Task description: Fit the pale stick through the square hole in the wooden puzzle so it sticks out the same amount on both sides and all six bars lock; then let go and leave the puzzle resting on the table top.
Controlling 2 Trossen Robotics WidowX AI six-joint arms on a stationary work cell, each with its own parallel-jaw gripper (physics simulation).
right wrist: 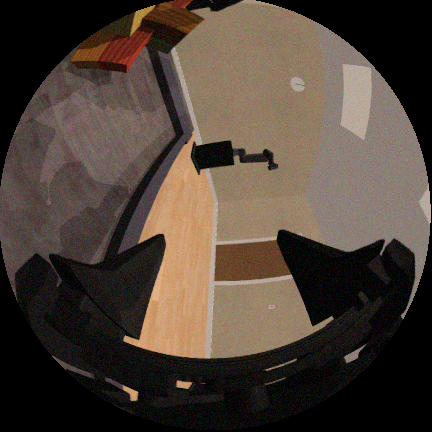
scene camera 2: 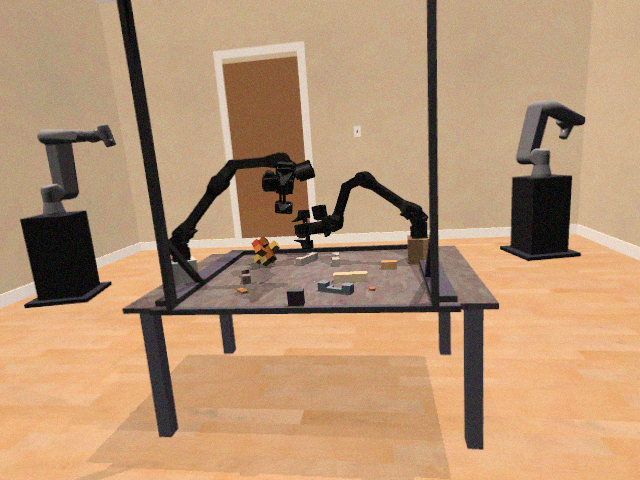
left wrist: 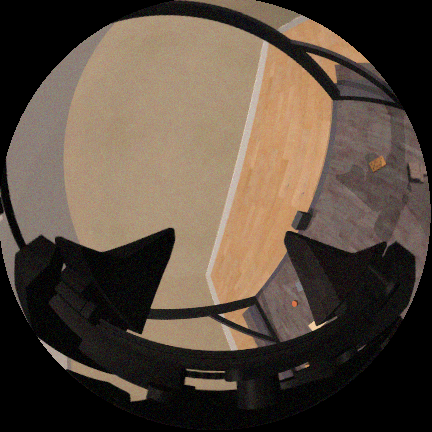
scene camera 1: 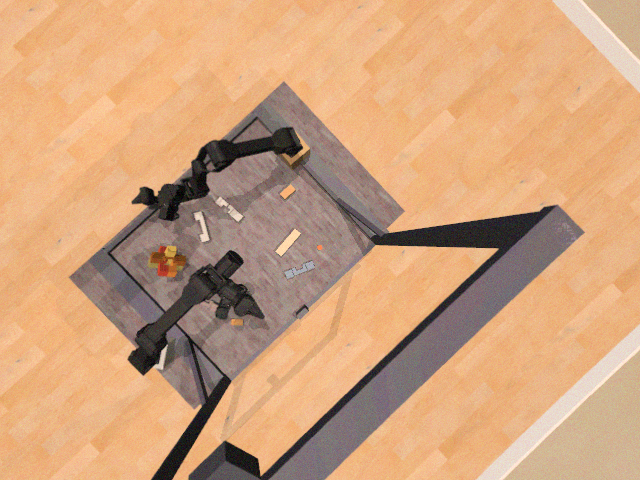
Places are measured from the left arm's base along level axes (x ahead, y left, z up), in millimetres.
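Pixels of known places: left gripper, fingertip midpoint: [scene camera 2: 282, 198] [left wrist: 232, 235] [scene camera 1: 261, 313]; right gripper, fingertip midpoint: [right wrist: 222, 238] [scene camera 2: 293, 231] [scene camera 1: 140, 205]; right arm's base at its link origin: [scene camera 2: 419, 236] [scene camera 1: 292, 146].
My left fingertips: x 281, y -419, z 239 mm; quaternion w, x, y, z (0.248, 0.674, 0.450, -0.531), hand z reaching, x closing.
Observation:
For each thing: its top centre in the pictures, then the offset to it from my left fingertips.
- pale stick at its top centre: [scene camera 2: 350, 273] [scene camera 1: 288, 242] dx +237, dy -21, dz -302 mm
- blue-grey notched piece at its top centre: [scene camera 2: 335, 283] [scene camera 1: 299, 269] dx +133, dy -88, dz -302 mm
- small orange disc at its top centre: [scene camera 2: 372, 287] [scene camera 1: 319, 247] dx +239, dy -154, dz -325 mm
- dark box at its top centre: [left wrist: 296, 220] [scene camera 2: 295, 289] [scene camera 1: 302, 313] dx -38, dy -129, dz -276 mm
The wooden puzzle [scene camera 1: 166, 262] [scene camera 2: 265, 252] [right wrist: 172, 22], a cross-shaped cluster of red, orange, brown and yellow bars, rests on the table top at the left in scene camera 1; its hole cannot be made out. The pale stick [scene camera 1: 287, 242] [scene camera 2: 356, 275] lies flat on the table, well away from the puzzle. My left gripper [scene camera 1: 255, 311] [scene camera 2: 283, 207] [left wrist: 232, 235] is open and empty, high above the table. My right gripper [scene camera 2: 298, 235] [right wrist: 222, 238] is open and empty, raised near the table's far edge, with the puzzle at the upper left of the right wrist view.
Two whitish notched pieces [scene camera 1: 202, 227] [scene camera 1: 229, 210] lie between puzzle and pale stick. A blue-grey notched piece [scene camera 1: 298, 270] [scene camera 2: 336, 289], a small orange disc [scene camera 1: 319, 247] [scene camera 2: 371, 288], orange blocks [scene camera 1: 287, 191] [scene camera 1: 236, 321] and a dark box [scene camera 1: 301, 311] [scene camera 2: 295, 297] are also on the table.

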